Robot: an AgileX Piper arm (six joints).
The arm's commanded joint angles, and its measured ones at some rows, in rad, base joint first. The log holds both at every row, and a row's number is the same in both.
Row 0, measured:
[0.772, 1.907, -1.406, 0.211, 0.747, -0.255]
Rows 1 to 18, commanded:
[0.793, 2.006, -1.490, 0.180, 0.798, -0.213]
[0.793, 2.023, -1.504, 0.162, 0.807, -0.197]
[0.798, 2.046, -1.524, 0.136, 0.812, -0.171]
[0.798, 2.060, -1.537, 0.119, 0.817, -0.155]
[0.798, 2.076, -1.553, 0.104, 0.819, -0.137]
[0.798, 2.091, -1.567, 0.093, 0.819, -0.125]
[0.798, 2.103, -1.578, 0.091, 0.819, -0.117]
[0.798, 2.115, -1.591, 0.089, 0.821, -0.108]
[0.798, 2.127, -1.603, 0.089, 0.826, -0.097]
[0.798, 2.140, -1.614, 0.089, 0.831, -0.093]
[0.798, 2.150, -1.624, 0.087, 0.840, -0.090]
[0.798, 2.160, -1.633, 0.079, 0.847, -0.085]
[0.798, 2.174, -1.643, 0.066, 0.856, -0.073]
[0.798, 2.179, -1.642, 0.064, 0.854, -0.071]
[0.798, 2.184, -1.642, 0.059, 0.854, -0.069]
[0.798, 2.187, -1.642, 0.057, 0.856, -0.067]
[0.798, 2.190, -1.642, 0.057, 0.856, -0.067]
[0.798, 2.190, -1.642, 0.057, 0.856, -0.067]
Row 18, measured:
[0.795, 2.190, -1.636, 0.070, 0.849, -0.073]
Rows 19 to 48, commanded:
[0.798, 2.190, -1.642, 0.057, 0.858, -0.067]
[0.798, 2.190, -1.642, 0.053, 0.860, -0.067]
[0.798, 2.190, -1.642, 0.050, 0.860, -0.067]
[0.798, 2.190, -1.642, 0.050, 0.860, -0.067]
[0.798, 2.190, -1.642, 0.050, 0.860, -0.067]
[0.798, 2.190, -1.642, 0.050, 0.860, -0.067]
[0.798, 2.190, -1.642, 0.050, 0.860, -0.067]
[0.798, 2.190, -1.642, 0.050, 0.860, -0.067]
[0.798, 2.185, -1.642, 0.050, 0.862, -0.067]
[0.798, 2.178, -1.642, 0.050, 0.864, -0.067]
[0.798, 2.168, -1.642, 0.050, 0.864, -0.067]
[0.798, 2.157, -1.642, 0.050, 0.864, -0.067]
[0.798, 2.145, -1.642, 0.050, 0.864, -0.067]
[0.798, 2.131, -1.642, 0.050, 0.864, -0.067]
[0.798, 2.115, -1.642, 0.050, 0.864, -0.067]
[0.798, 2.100, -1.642, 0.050, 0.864, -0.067]
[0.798, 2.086, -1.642, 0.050, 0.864, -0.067]
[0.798, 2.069, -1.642, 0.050, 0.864, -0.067]
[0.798, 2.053, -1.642, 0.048, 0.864, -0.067]
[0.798, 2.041, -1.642, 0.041, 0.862, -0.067]
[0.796, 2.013, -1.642, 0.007, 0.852, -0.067]
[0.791, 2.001, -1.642, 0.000, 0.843, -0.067]
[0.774, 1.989, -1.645, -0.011, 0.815, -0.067]
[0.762, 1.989, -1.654, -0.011, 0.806, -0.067]
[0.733, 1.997, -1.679, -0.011, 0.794, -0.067]
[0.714, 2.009, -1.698, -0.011, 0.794, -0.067]
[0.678, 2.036, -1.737, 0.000, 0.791, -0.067]
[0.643, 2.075, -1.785, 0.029, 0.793, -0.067]
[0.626, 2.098, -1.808, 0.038, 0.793, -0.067]
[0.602, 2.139, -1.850, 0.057, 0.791, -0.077]
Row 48, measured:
[0.669, 2.053, -1.758, 0.020, 0.799, -0.066]
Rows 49 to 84, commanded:
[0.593, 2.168, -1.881, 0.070, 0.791, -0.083]
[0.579, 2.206, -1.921, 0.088, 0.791, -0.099]
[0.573, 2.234, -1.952, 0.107, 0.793, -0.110]
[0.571, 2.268, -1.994, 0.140, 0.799, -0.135]
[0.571, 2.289, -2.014, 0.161, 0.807, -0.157]
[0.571, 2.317, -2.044, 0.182, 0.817, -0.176]
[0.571, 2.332, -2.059, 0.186, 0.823, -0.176]
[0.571, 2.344, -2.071, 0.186, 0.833, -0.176]
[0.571, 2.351, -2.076, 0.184, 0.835, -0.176]
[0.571, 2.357, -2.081, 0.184, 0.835, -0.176]
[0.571, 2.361, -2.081, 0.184, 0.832, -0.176]
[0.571, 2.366, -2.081, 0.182, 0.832, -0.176]
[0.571, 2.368, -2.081, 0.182, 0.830, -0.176]
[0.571, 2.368, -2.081, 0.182, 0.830, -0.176]
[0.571, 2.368, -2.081, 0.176, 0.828, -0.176]
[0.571, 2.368, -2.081, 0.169, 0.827, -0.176]
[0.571, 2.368, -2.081, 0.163, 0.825, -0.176]
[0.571, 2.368, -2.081, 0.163, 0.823, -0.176]
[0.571, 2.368, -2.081, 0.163, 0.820, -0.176]
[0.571, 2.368, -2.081, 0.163, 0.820, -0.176]
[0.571, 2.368, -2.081, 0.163, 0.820, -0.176]
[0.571, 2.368, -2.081, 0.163, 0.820, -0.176]
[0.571, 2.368, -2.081, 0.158, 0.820, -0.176]
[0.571, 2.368, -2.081, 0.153, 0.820, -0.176]
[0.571, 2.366, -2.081, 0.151, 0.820, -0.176]
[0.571, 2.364, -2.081, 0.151, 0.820, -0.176]
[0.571, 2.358, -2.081, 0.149, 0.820, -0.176]
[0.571, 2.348, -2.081, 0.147, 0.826, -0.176]
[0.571, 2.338, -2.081, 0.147, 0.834, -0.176]
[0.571, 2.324, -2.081, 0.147, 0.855, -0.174]
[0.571, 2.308, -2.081, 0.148, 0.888, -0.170]
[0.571, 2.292, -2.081, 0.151, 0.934, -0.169]
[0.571, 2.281, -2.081, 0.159, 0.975, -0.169]
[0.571, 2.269, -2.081, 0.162, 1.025, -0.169]
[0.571, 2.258, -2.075, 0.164, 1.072, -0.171]
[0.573, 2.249, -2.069, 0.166, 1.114, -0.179]
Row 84, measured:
[0.576, 2.299, -2.074, 0.160, 0.961, -0.169]
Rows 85 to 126, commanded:
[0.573, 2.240, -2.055, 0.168, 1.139, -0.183]
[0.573, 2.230, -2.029, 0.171, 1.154, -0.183]
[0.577, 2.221, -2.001, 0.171, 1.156, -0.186]
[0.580, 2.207, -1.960, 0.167, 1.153, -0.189]
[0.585, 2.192, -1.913, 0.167, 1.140, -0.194]
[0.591, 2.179, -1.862, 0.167, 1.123, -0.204]
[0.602, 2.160, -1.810, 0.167, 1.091, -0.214]
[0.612, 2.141, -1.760, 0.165, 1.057, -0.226]
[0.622, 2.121, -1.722, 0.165, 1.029, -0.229]
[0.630, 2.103, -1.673, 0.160, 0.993, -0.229]
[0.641, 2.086, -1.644, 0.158, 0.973, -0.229]
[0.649, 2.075, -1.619, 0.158, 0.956, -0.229]
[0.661, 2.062, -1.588, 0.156, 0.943, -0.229]
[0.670, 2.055, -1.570, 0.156, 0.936, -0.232]
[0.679, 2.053, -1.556, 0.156, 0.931, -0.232]
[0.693, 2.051, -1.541, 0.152, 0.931, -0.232]
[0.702, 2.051, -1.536, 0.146, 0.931, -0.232]
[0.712, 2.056, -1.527, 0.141, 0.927, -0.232]
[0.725, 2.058, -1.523, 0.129, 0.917, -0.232]
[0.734, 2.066, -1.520, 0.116, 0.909, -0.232]
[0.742, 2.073, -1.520, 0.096, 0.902, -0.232]
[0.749, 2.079, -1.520, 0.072, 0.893, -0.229]
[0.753, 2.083, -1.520, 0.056, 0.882, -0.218]
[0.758, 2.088, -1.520, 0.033, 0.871, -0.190]
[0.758, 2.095, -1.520, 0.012, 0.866, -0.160]
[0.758, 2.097, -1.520, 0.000, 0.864, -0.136]
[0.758, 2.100, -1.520, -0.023, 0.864, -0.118]
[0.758, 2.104, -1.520, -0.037, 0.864, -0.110]
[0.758, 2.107, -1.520, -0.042, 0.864, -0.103]
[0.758, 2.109, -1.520, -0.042, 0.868, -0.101]
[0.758, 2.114, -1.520, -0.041, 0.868, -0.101]
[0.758, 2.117, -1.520, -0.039, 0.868, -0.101]
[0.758, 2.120, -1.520, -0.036, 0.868, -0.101]
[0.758, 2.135, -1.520, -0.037, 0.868, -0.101]
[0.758, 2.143, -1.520, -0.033, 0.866, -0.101]
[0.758, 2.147, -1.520, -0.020, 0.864, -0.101]
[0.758, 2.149, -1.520, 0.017, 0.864, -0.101]
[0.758, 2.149, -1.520, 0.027, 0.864, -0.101]
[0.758, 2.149, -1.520, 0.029, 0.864, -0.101]
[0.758, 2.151, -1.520, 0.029, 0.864, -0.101]
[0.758, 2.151, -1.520, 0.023, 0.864, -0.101]
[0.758, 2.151, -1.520, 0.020, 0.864, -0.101]
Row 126, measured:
[0.759, 2.150, -1.526, 0.021, 0.869, -0.104]
